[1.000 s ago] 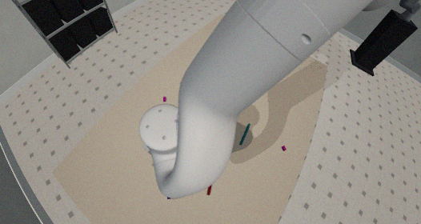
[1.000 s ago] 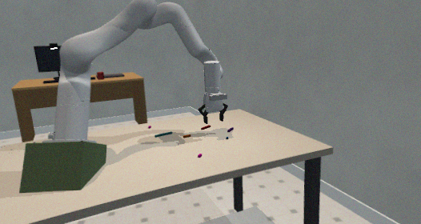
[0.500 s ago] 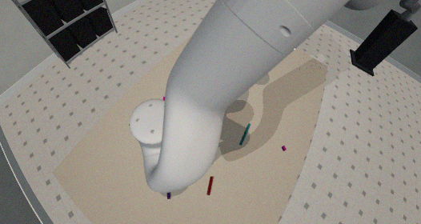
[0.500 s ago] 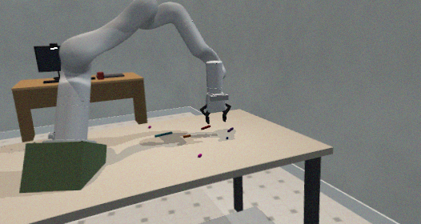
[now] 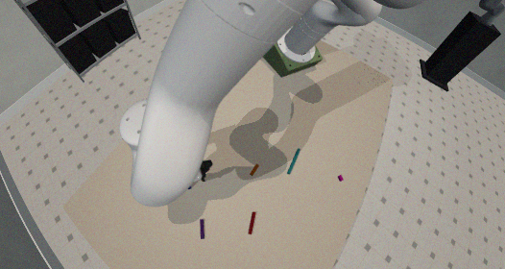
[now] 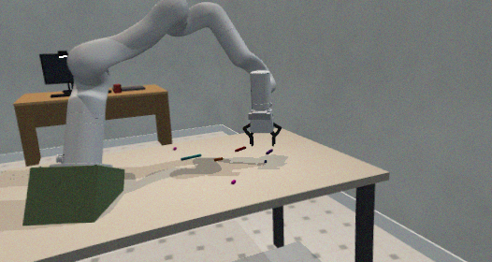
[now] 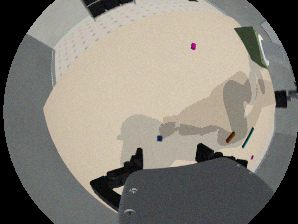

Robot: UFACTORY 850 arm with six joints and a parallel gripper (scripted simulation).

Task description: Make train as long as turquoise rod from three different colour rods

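Right now my hand is 80 mm above the blue rod and 10 mm to the left of it. Also, from my hand: red rod 210 mm to the left, 80 mm below, 10 mm ahead; purple rod 100 mm ahead, 90 mm to the left, 80 mm below; orange rod 150 mm behind, 140 mm to the left, 80 mm below.
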